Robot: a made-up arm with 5 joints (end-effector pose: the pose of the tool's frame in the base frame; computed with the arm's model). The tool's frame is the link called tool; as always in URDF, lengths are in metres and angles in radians. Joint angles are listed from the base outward.
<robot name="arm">
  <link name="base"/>
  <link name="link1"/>
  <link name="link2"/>
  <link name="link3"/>
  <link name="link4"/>
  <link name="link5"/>
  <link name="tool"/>
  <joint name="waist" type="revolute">
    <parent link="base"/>
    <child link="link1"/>
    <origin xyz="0 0 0.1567" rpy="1.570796 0 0"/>
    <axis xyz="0 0 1"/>
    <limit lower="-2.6" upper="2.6"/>
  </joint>
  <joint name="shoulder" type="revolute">
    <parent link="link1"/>
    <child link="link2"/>
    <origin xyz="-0.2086 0.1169 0.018" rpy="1.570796 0 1.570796"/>
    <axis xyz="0 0 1"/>
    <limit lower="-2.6" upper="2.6"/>
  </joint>
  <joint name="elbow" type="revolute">
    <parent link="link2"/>
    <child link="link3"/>
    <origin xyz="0.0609 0.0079 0.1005" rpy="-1.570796 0 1.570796"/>
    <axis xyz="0 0 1"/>
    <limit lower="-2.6" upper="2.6"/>
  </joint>
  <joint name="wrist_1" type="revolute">
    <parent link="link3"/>
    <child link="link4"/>
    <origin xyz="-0.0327 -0.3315 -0.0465" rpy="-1.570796 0 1.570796"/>
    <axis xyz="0 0 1"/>
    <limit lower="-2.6" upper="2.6"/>
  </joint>
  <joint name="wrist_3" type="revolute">
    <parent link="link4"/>
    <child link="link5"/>
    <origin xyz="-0.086 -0.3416 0.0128" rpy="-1.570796 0 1.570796"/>
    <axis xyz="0 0 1"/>
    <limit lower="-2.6" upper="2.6"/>
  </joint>
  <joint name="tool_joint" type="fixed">
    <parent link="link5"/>
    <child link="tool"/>
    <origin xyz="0.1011 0.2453 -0.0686" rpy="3.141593 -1.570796 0"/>
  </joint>
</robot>
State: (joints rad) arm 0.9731 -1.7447 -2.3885 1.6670 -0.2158
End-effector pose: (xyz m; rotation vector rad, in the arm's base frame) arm 0.0409 0.0517 0.0168 1.9131 -2.2579 0.1276
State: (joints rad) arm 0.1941 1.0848 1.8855 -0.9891 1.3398
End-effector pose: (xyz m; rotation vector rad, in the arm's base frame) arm -0.3324 -0.2013 -0.5451 0.9973 -1.0093 -1.5312
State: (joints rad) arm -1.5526 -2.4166 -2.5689 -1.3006 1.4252
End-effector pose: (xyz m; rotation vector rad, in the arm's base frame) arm -0.2399 -0.4463 0.9556 -0.6056 -2.4686 0.9902
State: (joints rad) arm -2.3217 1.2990 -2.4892 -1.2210 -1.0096
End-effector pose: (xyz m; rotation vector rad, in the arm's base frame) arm 0.5727 -0.0457 0.2191 0.7814 -0.3143 -1.0100
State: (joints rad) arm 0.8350 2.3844 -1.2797 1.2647 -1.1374
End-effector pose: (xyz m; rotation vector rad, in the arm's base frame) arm -0.2236 -0.2496 0.2712 -0.1699 -2.0133 0.9422
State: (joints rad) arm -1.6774 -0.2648 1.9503 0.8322 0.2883
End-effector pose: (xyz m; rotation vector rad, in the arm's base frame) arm 0.0490 -0.0775 0.5055 -0.9411 1.0096 -2.0424
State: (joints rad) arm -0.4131 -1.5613 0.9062 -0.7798 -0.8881
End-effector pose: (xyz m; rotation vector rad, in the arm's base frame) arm 0.2938 0.0361 0.5339 -2.4277 -1.1661 -0.2537
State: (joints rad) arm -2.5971 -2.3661 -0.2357 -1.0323 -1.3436
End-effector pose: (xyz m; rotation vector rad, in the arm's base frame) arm -0.2626 -0.0852 0.0713 0.2361 -0.7409 2.3802
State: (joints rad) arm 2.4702 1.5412 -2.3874 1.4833 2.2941
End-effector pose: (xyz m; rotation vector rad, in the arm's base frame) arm 0.1095 -0.0646 0.2766 -0.8303 -0.7157 1.4312
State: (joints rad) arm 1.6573 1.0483 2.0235 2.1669 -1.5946
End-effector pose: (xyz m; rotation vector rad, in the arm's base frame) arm 0.0670 -0.2916 0.0862 0.4055 0.0293 1.6314
